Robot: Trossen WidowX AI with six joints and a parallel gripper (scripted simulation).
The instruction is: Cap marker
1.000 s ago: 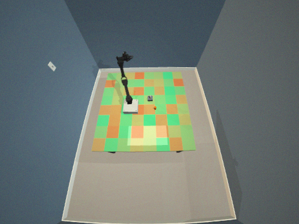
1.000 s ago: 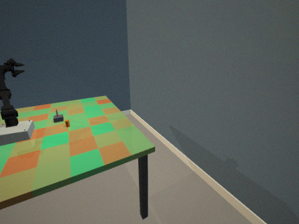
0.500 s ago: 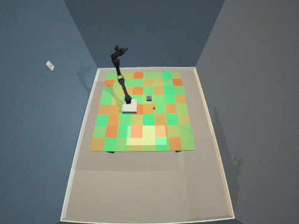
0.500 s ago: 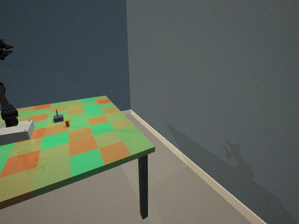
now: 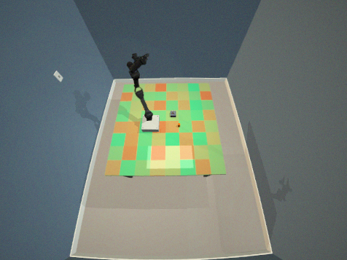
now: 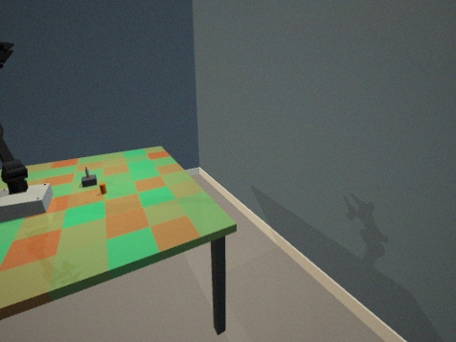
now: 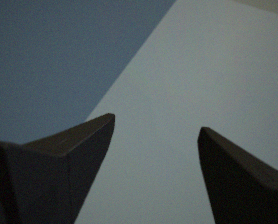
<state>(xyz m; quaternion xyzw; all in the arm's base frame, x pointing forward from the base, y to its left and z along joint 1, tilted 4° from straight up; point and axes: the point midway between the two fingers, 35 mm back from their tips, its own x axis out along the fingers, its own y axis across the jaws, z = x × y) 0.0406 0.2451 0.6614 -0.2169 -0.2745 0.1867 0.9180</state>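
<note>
Right now the orange cap is 72 cm below my gripper tip, 39 cm to the right of it and 24 cm ahead of it. Also, from my gripper tip: holder block: 72 cm below, 21 cm to the right, 19 cm ahead.
</note>
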